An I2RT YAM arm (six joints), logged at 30 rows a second.
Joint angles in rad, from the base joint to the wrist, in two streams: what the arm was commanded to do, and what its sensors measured. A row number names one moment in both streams.
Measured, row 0:
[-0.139 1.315 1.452 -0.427 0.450 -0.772]
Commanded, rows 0 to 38:
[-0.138 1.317 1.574 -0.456 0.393 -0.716]
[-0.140 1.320 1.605 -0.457 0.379 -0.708]
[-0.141 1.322 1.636 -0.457 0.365 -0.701]
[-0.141 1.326 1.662 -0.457 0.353 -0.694]
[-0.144 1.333 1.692 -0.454 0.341 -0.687]
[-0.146 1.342 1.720 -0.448 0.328 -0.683]
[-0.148 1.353 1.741 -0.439 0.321 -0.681]
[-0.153 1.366 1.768 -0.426 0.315 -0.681]
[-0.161 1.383 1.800 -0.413 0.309 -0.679]
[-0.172 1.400 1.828 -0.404 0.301 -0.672]
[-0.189 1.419 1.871 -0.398 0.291 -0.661]
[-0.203 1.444 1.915 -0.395 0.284 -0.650]
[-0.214 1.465 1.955 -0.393 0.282 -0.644]
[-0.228 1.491 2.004 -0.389 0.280 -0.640]
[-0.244 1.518 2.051 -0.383 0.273 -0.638]
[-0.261 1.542 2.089 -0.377 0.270 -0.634]
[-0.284 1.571 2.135 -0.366 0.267 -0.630]
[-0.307 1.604 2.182 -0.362 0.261 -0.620]
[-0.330 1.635 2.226 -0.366 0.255 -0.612]
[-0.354 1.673 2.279 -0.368 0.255 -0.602]
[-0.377 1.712 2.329 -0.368 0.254 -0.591]
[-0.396 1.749 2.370 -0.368 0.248 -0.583]
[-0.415 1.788 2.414 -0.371 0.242 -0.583]
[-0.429 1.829 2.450 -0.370 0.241 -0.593]
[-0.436 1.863 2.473 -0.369 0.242 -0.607]
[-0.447 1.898 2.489 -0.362 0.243 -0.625]
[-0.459 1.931 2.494 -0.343 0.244 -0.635]
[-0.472 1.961 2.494 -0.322 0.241 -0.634]
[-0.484 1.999 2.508 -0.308 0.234 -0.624]
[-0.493 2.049 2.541 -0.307 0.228 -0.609]
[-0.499 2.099 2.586 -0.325 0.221 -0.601]
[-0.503 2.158 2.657 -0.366 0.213 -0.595]
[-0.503 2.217 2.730 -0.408 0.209 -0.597]
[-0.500 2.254 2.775 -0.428 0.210 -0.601]
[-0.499 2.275 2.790 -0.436 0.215 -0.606]
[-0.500 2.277 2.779 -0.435 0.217 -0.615]
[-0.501 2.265 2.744 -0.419 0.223 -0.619]
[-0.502 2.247 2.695 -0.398 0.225 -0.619]
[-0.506 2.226 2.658 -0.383 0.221 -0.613]
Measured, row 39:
[-0.505 2.297 2.667 -0.435 0.232 -0.624]
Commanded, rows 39 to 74:
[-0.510 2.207 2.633 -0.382 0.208 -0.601]
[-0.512 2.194 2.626 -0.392 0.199 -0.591]
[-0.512 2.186 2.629 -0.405 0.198 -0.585]
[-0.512 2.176 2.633 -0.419 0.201 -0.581]
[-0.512 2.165 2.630 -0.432 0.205 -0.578]
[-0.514 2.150 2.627 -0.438 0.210 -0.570]
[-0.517 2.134 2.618 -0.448 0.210 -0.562]
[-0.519 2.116 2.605 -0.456 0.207 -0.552]
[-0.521 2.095 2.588 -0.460 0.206 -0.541]
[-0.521 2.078 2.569 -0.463 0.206 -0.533]
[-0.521 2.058 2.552 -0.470 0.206 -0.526]
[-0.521 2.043 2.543 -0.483 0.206 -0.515]
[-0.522 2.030 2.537 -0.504 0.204 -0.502]
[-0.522 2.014 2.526 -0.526 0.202 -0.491]
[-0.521 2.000 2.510 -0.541 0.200 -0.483]
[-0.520 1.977 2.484 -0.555 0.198 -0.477]
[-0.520 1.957 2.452 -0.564 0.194 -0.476]
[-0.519 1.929 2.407 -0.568 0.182 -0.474]
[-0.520 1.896 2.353 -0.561 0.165 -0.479]
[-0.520 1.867 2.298 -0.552 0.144 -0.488]
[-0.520 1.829 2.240 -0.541 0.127 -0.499]
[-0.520 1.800 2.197 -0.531 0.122 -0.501]
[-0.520 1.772 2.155 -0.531 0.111 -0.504]
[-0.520 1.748 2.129 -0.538 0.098 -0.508]
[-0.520 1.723 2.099 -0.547 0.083 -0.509]
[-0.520 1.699 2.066 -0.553 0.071 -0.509]
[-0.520 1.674 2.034 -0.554 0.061 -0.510]
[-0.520 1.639 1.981 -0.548 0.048 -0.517]
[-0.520 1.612 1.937 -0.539 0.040 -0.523]
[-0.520 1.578 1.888 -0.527 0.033 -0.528]
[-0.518 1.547 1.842 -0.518 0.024 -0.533]
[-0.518 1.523 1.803 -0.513 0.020 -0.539]
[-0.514 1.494 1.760 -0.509 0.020 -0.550]
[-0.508 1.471 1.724 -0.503 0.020 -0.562]
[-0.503 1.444 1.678 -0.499 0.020 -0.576]
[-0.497 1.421 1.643 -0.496 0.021 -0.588]
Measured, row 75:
[-0.510 1.512 1.696 -0.545 0.048 -0.547]
